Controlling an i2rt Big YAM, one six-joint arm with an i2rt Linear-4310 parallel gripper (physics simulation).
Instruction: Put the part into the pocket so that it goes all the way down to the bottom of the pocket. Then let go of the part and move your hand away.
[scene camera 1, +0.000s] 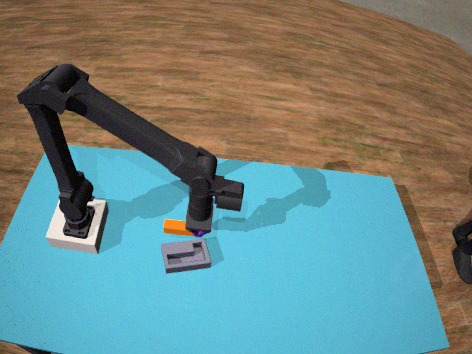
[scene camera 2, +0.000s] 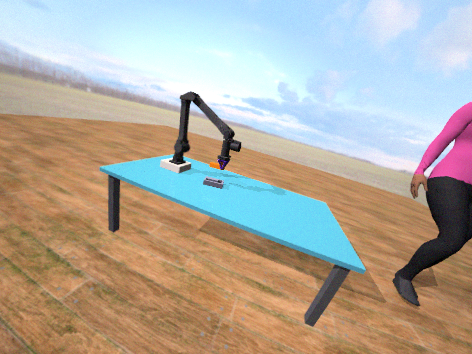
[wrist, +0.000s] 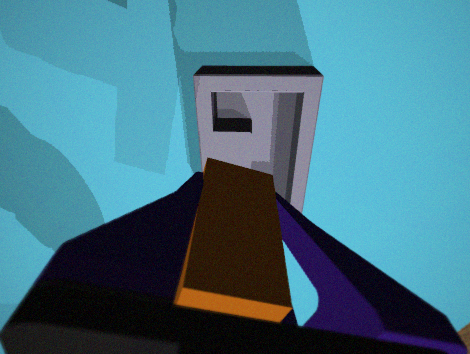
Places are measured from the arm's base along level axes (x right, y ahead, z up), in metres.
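Where they show: gripper, fingertip midpoint: (scene camera 1: 198, 231) (scene camera 2: 222, 168) (wrist: 232, 192); arm's base at its link origin: (scene camera 1: 79, 222) (scene camera 2: 177, 162).
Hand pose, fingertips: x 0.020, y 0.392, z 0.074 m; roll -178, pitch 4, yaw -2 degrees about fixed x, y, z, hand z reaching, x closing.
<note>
Things, the pixels of their centre, and the offset from my fingertips. Level surfaces: height alone.
- orange part at the middle of its body: (wrist: 203, 294) (scene camera 1: 183, 225) (scene camera 2: 217, 164) dx +0.000, dy -0.045, dz +0.022 m
- grey block at the middle of its body: (wrist: 254, 154) (scene camera 1: 185, 255) (scene camera 2: 213, 182) dx +0.022, dy -0.033, dz -0.113 m
- blue table at its surface level: dz -0.131 m
The orange part (scene camera 1: 175, 226) (scene camera 2: 215, 165) (wrist: 237, 235) is a long bar, held roughly level above the table. My gripper (scene camera 1: 200, 233) (scene camera 2: 223, 165) (wrist: 232, 192) is shut on it, with purple fingers at its sides. In scene camera 1 the bar sticks out left of the fingers; its other end is hidden there. The grey block (scene camera 1: 187, 269) (scene camera 2: 212, 185) (wrist: 204, 110) lies on the table, apart from the part. Its L-shaped pocket (scene camera 1: 201, 254) (wrist: 262, 107) faces up and holds no part. In the wrist view the bar's far end covers some of the block.
The arm's white base (scene camera 1: 75, 242) (scene camera 2: 175, 165) stands at the left of the blue table (scene camera 1: 320, 280) (scene camera 2: 250, 215). A person in a pink top (scene camera 2: 457, 165) is on the floor beyond the table's right end. Arm shadows fall across the table.
</note>
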